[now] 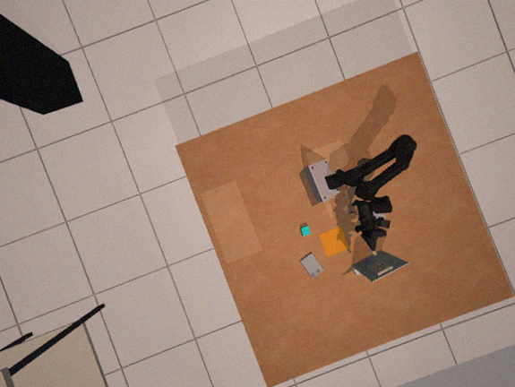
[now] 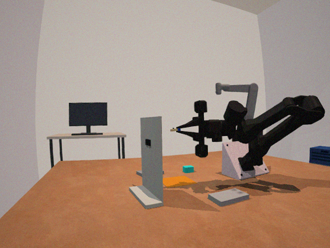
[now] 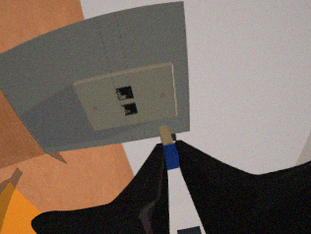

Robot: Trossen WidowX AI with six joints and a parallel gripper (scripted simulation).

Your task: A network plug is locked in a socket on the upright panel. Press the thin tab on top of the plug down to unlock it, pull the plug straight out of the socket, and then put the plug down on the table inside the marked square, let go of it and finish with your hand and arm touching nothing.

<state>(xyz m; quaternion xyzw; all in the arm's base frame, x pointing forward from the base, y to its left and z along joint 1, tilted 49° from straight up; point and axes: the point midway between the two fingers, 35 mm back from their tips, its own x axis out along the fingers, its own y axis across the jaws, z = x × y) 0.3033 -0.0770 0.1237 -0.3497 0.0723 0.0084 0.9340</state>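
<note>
Right now my gripper tip is 21 cm above the orange marked square, 10 cm to the left of it and 4 cm past it. Also, from my gripper tip: cyan cube: 22 cm to the right, 20 cm below, 14 cm behind; upright grey panel: 10 cm below, 10 cm ahead, 2 cm to the left; network plug: right at my gripper tip.
</note>
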